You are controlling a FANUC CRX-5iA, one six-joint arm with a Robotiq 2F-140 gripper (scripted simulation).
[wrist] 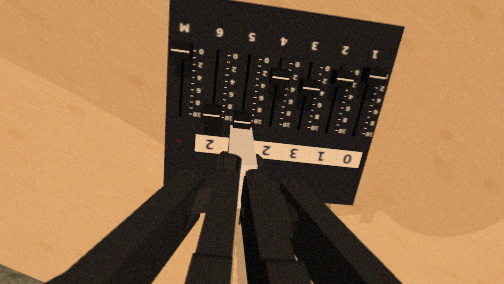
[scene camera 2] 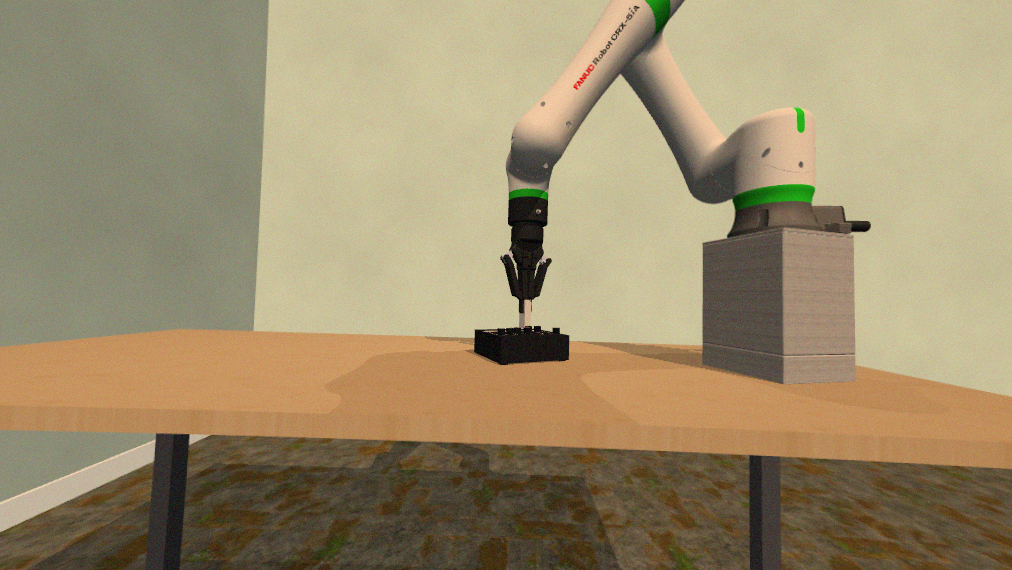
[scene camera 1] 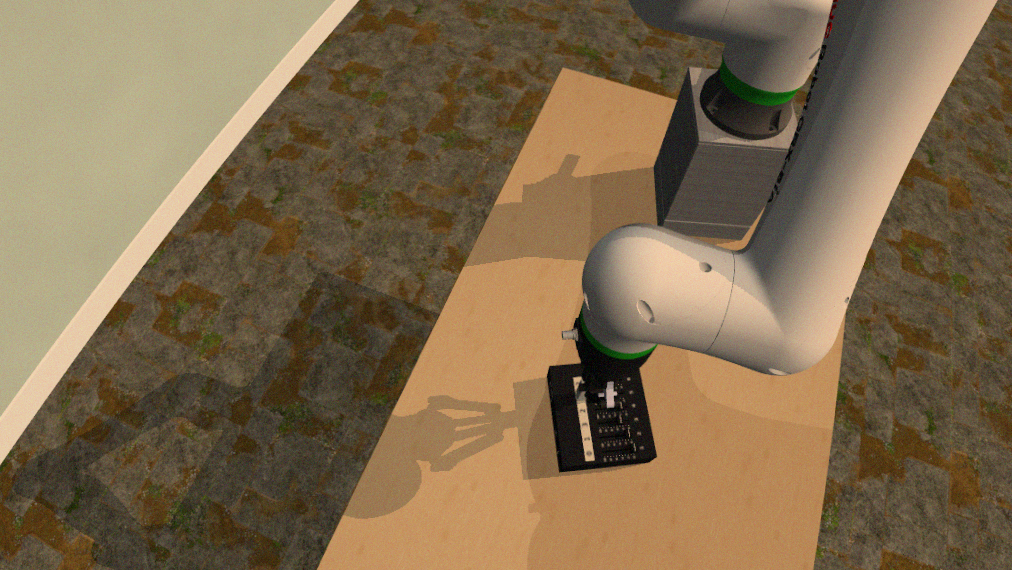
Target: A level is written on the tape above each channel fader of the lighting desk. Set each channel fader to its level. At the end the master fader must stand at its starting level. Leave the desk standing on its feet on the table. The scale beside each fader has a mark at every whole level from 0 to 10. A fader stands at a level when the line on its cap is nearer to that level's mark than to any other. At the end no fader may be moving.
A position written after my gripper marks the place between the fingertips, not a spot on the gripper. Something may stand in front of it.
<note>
I see my gripper (scene camera 2: 524, 328).
My gripper is seen too in the wrist view (wrist: 238, 143).
</note>
